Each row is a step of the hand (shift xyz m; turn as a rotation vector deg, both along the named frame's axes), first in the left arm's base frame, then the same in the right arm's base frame.
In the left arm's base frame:
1: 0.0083 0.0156 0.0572 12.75 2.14 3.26
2: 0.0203 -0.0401 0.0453 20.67 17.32 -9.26
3: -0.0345 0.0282 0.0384 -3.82 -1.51 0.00
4: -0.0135 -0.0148 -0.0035 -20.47 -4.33 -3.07
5: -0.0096 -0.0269 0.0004 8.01 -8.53 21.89
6: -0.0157 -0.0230 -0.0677 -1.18 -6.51 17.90
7: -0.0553 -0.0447 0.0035 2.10 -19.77 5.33
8: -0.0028 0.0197 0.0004 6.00 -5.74 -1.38
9: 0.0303 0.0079 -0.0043 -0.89 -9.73 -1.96
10: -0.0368 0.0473 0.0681 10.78 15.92 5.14
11: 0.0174 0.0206 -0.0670 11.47 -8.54 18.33
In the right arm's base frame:
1: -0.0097 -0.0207 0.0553 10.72 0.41 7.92
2: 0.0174 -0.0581 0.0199 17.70 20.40 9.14
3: -0.0484 -0.0015 0.0334 -3.25 -1.40 -2.09
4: -0.0084 -0.0105 -0.0152 -17.53 -2.65 -11.53
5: -0.0029 -0.0224 -0.0175 4.20 -19.39 14.91
6: 0.0070 0.0205 -0.0699 -3.95 -15.84 9.88
7: -0.0426 -0.0407 -0.0400 5.27 -19.00 -5.92
8: -0.0073 0.0155 0.0101 7.32 -3.54 -2.18
9: 0.0278 0.0103 0.0111 1.89 -6.74 -7.09
10: -0.0622 -0.0036 0.0660 5.21 10.33 16.19
11: 0.0279 0.0569 -0.0347 8.33 -17.14 13.31

